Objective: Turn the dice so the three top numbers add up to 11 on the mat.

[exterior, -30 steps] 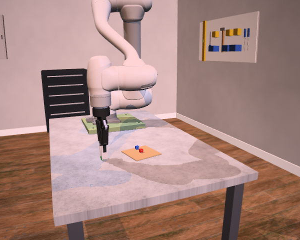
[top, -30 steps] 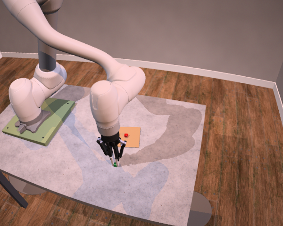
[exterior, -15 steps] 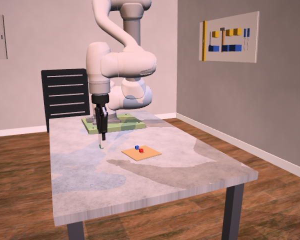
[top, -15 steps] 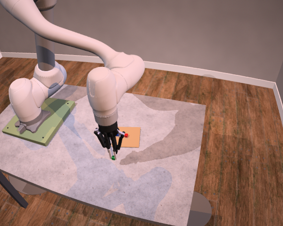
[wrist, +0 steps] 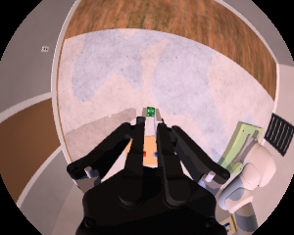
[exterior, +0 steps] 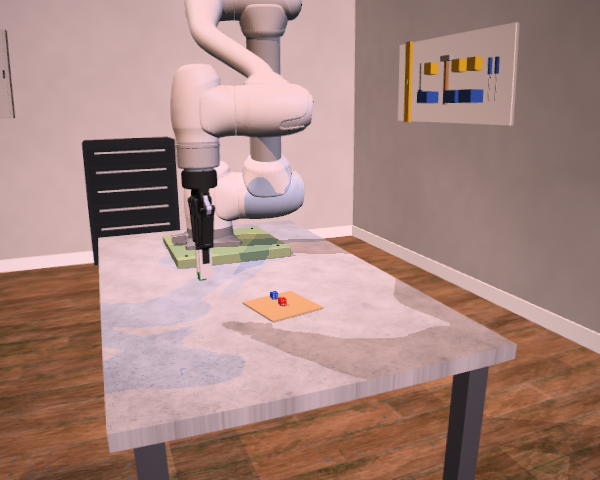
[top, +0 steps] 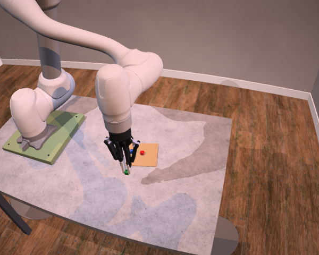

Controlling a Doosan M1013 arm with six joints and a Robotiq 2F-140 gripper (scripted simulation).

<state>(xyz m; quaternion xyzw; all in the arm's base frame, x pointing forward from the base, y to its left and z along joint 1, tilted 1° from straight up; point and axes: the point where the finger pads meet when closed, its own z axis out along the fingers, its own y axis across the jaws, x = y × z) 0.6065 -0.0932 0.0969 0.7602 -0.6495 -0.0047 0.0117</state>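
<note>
Right now my hand is 1 cm to the left of the green die and 3 cm above it. From my hand the other things lie so: red die: 2 cm behind, 18 cm to the left, 12 cm below; orange mat: 2 cm behind, 18 cm to the left, 13 cm below; blue die: 7 cm behind, 18 cm to the left, 12 cm below.
</note>
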